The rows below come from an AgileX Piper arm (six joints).
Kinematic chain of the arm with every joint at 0, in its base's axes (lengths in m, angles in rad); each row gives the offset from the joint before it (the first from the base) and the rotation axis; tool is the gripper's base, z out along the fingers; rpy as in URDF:
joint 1: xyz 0 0 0.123 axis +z
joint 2: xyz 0 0 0 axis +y
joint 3: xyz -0.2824 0 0.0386 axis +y
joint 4: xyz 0.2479 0 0.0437 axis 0.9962 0 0.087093
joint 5: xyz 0 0 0 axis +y
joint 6: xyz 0.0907 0 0.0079 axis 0.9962 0 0.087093
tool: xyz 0 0 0 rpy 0 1.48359 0
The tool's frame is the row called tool.
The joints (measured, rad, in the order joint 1, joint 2, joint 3, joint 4, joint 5, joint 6), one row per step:
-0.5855, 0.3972, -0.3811, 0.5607, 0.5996, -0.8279
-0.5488, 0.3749, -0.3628, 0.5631, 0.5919, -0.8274
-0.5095, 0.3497, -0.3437, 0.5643, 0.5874, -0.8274
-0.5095, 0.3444, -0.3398, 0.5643, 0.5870, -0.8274
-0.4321, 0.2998, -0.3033, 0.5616, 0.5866, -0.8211
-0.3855, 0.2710, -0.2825, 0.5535, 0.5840, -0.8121
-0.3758, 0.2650, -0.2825, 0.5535, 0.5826, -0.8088
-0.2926, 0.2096, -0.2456, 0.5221, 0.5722, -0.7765
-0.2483, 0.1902, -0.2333, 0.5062, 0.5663, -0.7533
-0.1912, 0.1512, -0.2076, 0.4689, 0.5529, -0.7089
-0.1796, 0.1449, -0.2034, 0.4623, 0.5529, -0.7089
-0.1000, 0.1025, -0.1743, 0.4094, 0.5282, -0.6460
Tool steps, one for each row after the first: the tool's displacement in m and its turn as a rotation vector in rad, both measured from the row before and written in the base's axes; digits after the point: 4 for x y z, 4 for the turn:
-0.0018, 0.0043, -0.0036, -0.0029, -0.0104, 0.0326
-0.0023, 0.0047, -0.0040, -0.0038, -0.0092, 0.0370
-0.0006, 0.0003, -0.0009, -0.0008, -0.0015, -0.0002
-0.0044, 0.0083, -0.0088, -0.0005, -0.0071, 0.0745
-0.0031, 0.0043, -0.0049, -0.0031, -0.0069, 0.0410
-0.0007, 0.0009, 0.0005, 0.0004, -0.0069, 0.0077
-0.0061, 0.0057, -0.0087, -0.0079, -0.0167, 0.0624
-0.0022, 0.0024, -0.0028, 0.0035, -0.0073, 0.0311
-0.0040, 0.0020, -0.0061, 0.0009, -0.0146, 0.0303
-0.0007, 0.0005, -0.0012, -0.0068, -0.0009, 0.0106
-0.0038, 0.0017, -0.0064, 0.0039, -0.0228, 0.0405

